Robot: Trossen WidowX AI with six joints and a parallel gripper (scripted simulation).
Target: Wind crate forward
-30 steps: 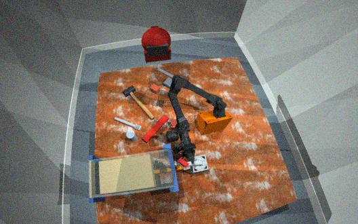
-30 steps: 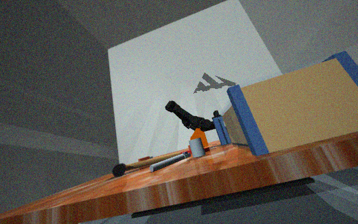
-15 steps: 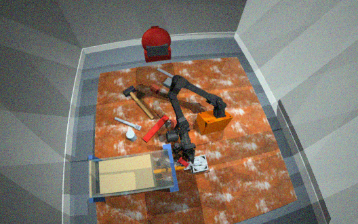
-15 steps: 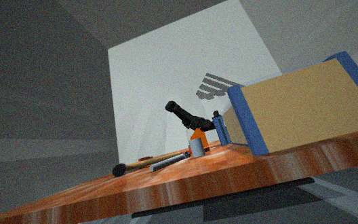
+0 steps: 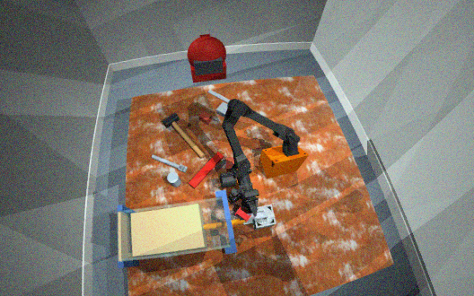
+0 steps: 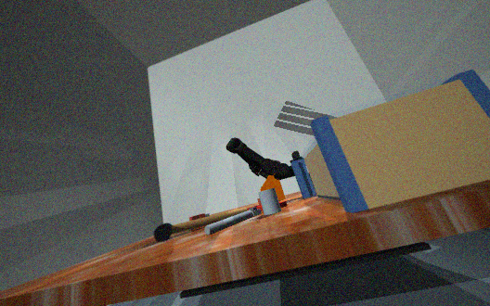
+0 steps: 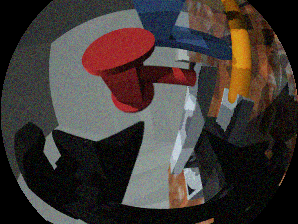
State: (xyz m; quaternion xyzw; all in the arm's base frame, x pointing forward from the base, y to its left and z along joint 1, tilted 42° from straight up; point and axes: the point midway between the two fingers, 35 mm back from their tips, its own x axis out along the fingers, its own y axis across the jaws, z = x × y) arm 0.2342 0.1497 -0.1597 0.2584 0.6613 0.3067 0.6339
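My gripper tip is now 1 cm to the left of the red-knobbed winch handle, 1 cm short of it and 1 cm above it. From my gripper tip the other things lie so: red knob 5 cm ahead, 2 cm above, 1 cm to the right; blue steel frame 11 cm ahead, 2 cm below; winch 10 cm below, 6 cm behind, 1 cm to the right.
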